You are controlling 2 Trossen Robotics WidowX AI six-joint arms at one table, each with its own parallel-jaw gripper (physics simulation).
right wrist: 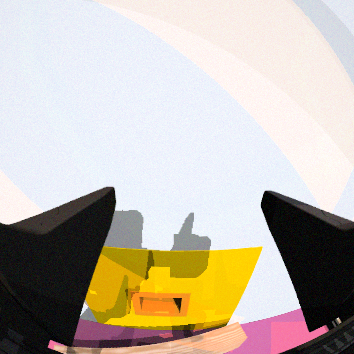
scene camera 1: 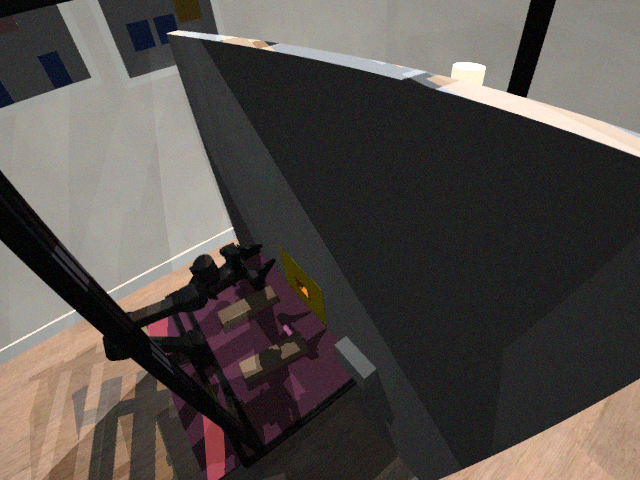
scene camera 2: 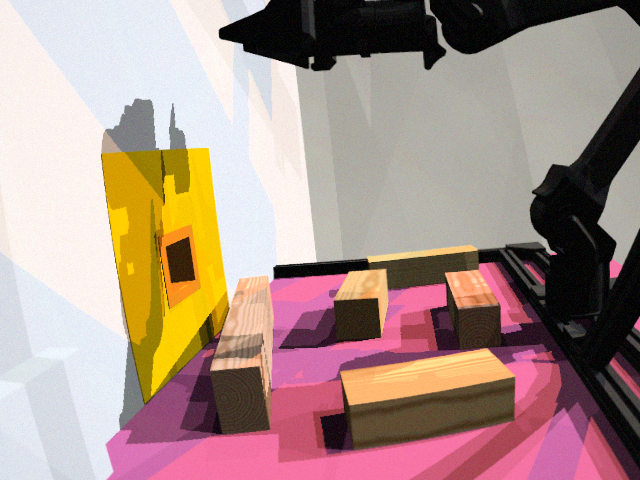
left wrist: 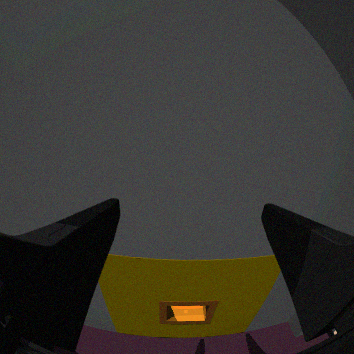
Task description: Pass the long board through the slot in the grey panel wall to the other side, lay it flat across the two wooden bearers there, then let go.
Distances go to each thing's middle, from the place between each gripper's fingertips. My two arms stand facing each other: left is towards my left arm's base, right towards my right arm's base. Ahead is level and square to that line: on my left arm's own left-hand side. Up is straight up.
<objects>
The slot (scene camera 2: 177,249) is 240 mm below my left hand, 110 mm to the right of it and 20 mm behind it.
Right now my right hand is 24 cm above the slot, 11 cm to the right of it and 2 cm past it.
</objects>
